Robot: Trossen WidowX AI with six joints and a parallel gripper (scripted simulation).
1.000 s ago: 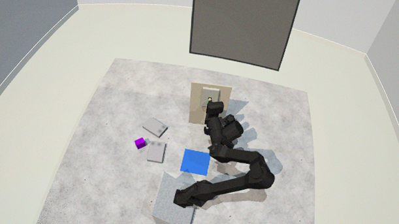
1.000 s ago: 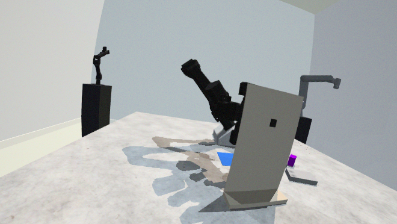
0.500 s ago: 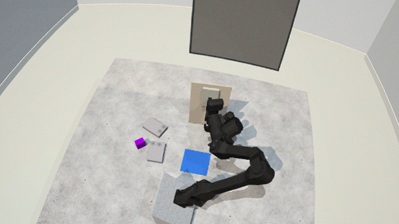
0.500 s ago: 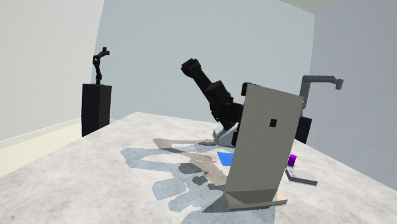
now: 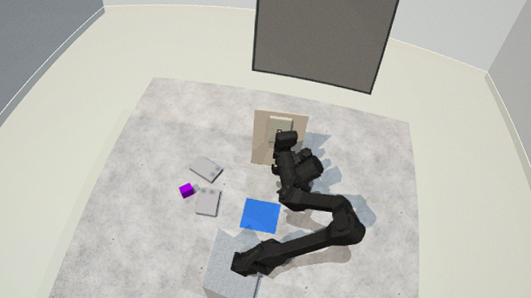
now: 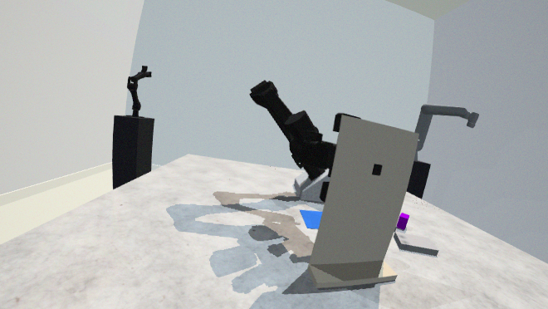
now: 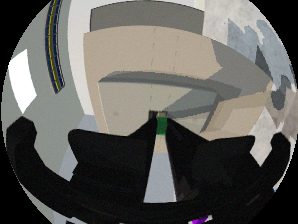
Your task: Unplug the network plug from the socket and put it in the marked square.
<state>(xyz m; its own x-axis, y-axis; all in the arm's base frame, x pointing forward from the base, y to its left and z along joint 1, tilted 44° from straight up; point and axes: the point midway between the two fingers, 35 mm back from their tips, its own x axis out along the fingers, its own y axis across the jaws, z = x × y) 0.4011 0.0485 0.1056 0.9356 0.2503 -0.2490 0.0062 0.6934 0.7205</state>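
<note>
The blue marked square lies 200 mm below my gripper tip, 200 mm behind it and 10 mm to the left of it. Round my gripper tip: network plug: 10 mm ahead; then panel: 70 mm below, 20 mm ahead.
</note>
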